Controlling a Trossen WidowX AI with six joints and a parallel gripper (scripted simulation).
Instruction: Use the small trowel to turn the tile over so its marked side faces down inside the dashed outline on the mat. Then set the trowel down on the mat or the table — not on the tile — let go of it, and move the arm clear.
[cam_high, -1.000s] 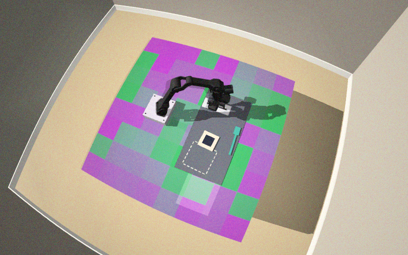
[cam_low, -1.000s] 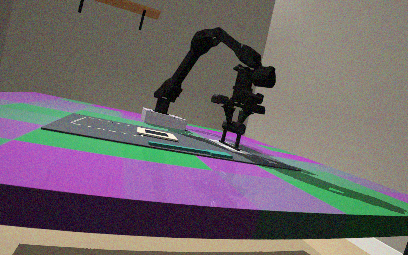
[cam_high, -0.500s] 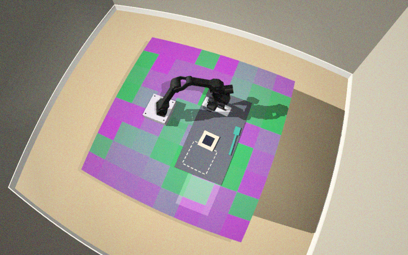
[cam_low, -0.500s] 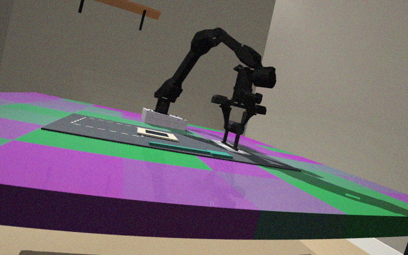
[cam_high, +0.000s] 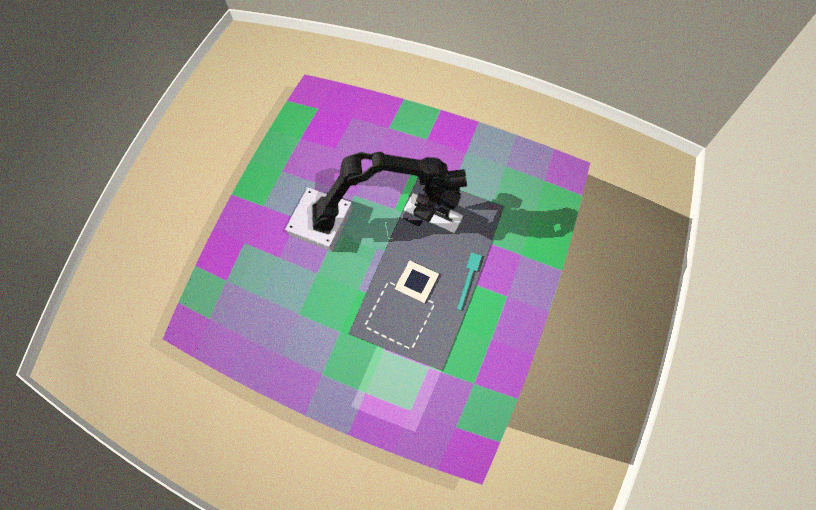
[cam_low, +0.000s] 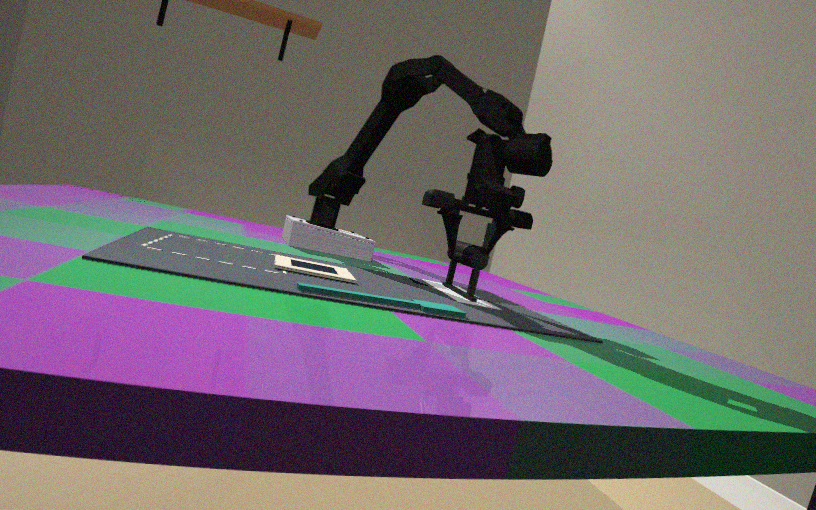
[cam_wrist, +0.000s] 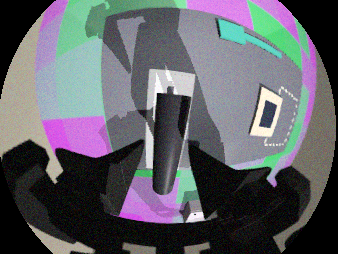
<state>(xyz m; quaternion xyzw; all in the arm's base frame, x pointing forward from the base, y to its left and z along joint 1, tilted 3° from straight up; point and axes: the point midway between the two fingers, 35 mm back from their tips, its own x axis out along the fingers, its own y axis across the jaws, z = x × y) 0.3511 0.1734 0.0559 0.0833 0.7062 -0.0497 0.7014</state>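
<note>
Right now the small trowel is 30 mm below my gripper tip and 20 mm ahead of it. From my gripper tip the other things lie so: teal trowel-shaped tool (190 mm to the right, 190 mm ahead, 60 mm below); grey mat (200 mm to the right, 80 mm below, 50 mm ahead); tile (260 mm to the right, 60 mm below, 20 mm ahead).
</note>
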